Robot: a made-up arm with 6 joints. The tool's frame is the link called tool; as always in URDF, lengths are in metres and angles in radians. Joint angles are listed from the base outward. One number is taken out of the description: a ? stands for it. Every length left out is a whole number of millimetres.
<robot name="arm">
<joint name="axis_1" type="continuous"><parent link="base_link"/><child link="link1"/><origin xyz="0.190 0.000 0.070" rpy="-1.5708 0.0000 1.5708"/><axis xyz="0 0 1"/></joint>
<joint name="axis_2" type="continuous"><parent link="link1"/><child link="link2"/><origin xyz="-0.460 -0.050 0.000" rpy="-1.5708 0.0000 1.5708"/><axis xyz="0 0 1"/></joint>
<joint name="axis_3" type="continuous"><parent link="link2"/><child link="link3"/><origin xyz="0.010 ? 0.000" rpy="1.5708 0.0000 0.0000"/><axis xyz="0 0 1"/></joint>
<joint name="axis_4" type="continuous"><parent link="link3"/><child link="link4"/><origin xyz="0.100 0.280 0.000" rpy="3.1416 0.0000 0.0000"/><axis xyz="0 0 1"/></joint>
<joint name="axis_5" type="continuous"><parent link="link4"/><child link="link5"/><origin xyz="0.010 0.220 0.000" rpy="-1.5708 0.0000 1.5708"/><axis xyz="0 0 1"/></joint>
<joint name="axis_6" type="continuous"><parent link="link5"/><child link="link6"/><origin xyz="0.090 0.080 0.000"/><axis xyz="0 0 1"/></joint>
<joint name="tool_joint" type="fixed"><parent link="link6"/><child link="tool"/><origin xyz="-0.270 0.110 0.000" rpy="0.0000 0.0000 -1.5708"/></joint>
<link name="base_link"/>
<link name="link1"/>
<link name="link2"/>
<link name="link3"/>
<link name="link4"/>
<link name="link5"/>
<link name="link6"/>
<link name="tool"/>
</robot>
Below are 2 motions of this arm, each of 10 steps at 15 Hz.
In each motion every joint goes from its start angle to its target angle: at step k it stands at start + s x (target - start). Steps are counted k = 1, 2, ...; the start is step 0. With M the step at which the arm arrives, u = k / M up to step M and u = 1 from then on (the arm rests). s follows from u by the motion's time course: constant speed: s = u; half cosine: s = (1 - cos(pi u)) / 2; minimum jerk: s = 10 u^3 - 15 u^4 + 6 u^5.
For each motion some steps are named. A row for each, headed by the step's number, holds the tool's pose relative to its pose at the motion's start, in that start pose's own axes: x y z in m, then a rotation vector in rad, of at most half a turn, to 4 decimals.
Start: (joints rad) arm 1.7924 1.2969 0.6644 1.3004 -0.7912 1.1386
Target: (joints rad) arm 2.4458 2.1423 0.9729 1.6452 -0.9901 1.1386
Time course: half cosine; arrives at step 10
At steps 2, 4, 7, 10:
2: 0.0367 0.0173 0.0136 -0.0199 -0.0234 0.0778
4: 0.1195 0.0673 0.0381 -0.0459 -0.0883 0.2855
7: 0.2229 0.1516 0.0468 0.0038 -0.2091 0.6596
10: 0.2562 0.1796 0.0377 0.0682 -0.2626 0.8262

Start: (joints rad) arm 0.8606 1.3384 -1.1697 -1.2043 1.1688 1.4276
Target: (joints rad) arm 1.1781 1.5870 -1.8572 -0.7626 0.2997 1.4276
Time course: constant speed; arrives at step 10
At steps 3, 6, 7, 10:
3: -0.0283 -0.0597 0.1348 -0.2883 -0.1521 -0.1554
6: -0.0484 -0.0856 0.2481 -0.5094 -0.4050 -0.2749
7: -0.0538 -0.0896 0.2790 -0.5627 -0.5086 -0.3054
10: -0.0642 -0.0960 0.3502 -0.6460 -0.8635 -0.3658

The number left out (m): 0.110
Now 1 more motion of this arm.
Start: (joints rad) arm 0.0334 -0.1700 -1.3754 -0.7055 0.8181 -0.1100
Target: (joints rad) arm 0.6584 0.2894 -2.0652 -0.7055 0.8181 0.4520
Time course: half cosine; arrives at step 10
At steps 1, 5, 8, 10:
1: 0.0095 0.0011 0.0056 -0.0054 -0.0090 0.0189
5: 0.2102 0.0657 0.1128 -0.1034 -0.1323 0.4382
8: 0.3814 0.1953 0.1751 -0.1443 -0.1588 0.8499
10: 0.4179 0.2354 0.1821 -0.1438 -0.1555 0.9505

